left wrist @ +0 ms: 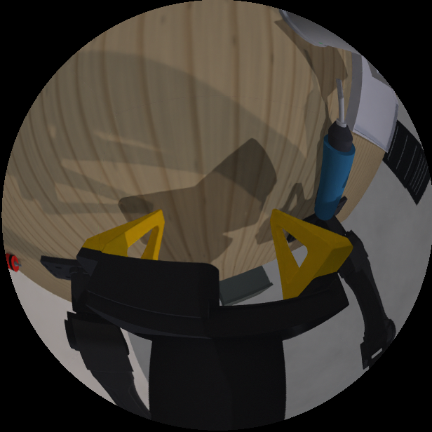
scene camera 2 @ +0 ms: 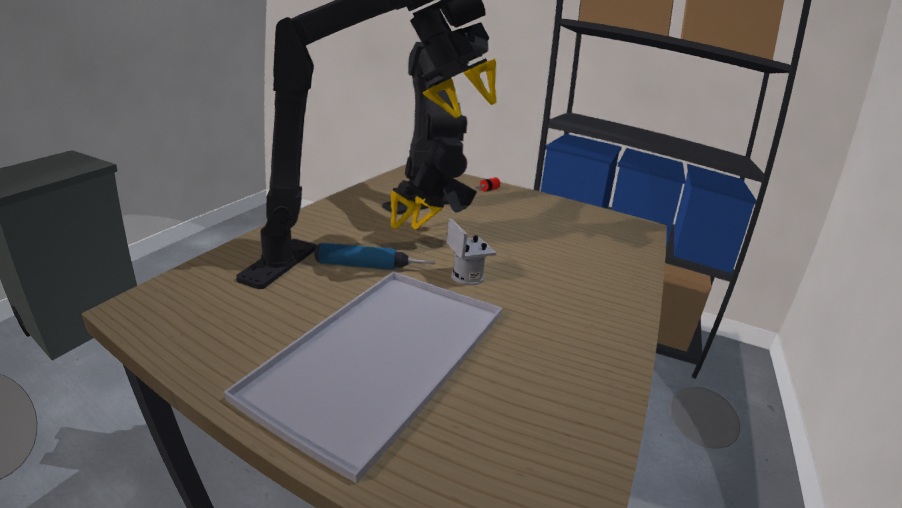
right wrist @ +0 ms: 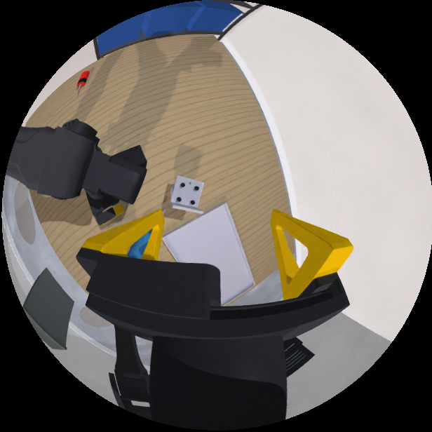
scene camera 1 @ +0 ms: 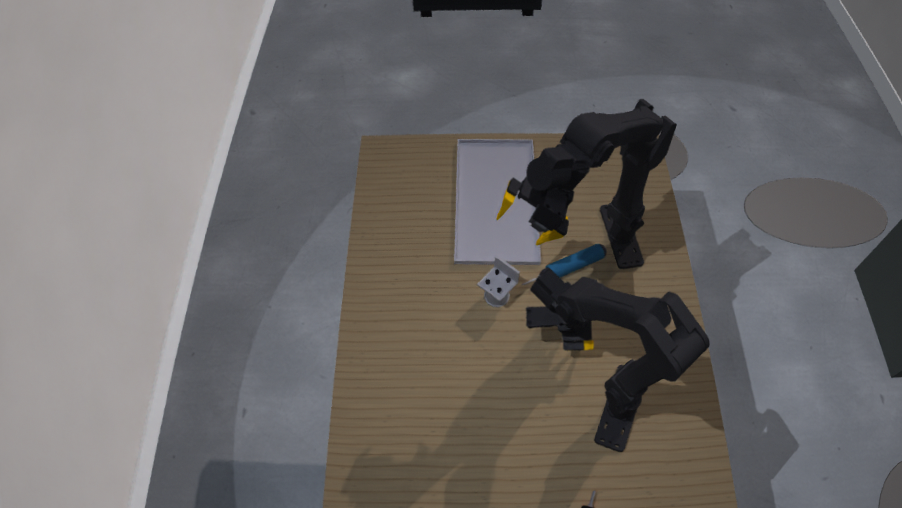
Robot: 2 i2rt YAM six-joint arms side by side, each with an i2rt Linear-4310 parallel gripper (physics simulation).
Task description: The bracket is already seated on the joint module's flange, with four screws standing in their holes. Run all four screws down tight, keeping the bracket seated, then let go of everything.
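Frame: origin at the left arm's base, x ahead, y left, z up, level; millimetres.
Seen in the pictures: left gripper, fingertip midpoint: (scene camera 2: 404,228); right gripper, fingertip midpoint: (scene camera 2: 475,110) (scene camera 1: 517,230); left arm's base at its link origin: (scene camera 1: 620,408); right arm's base at its link origin: (scene camera 2: 278,264) (scene camera 1: 621,236).
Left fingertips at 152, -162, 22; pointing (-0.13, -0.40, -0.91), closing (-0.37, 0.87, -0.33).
Pixels of each thing's top centre, then the offset from my left fingertips to it, as dx, dy, dz. "spot": a spot on its surface instead.
- upright joint module at its top centre: (scene camera 2: 471,247) (scene camera 1: 497,283) +216, -4, +42
- blue-handled screwdriver at a spot on its surface: (scene camera 2: 356,255) (scene camera 1: 571,254) spot: +78, -171, +9
- shallow pale tray at its top centre: (scene camera 2: 378,347) (scene camera 1: 496,195) +326, -284, -6
- small red tool at its top centre: (scene camera 2: 486,179) -155, +416, +12
The pale bracket (scene camera 1: 506,267) (scene camera 2: 455,238) (right wrist: 187,193) sits on the upright joint module (scene camera 1: 496,302) (scene camera 2: 468,268). Black screws (scene camera 2: 475,239) (right wrist: 182,185) stand in its holes, heads showing above the plate; their depth is unclear. A blue-handled screwdriver (scene camera 1: 577,260) (scene camera 2: 356,255) (left wrist: 336,170) (right wrist: 139,246) lies on the table, its tip pointing towards the module. My left gripper (scene camera 2: 405,225) (left wrist: 216,214) is open and empty, low above the table, beside the screwdriver and off to one side of it. My right gripper (scene camera 1: 517,231) (scene camera 2: 475,109) (right wrist: 217,215) is open and empty, high above the tray side.
A shallow pale tray (scene camera 1: 455,208) (scene camera 2: 296,350) (left wrist: 357,90) (right wrist: 240,235) lies close to the module. A small red tool (scene camera 2: 490,184) (left wrist: 13,262) (right wrist: 83,79) lies near the table's far edge in scene camera 2. A shelf rack (scene camera 2: 662,41) stands beyond the table.
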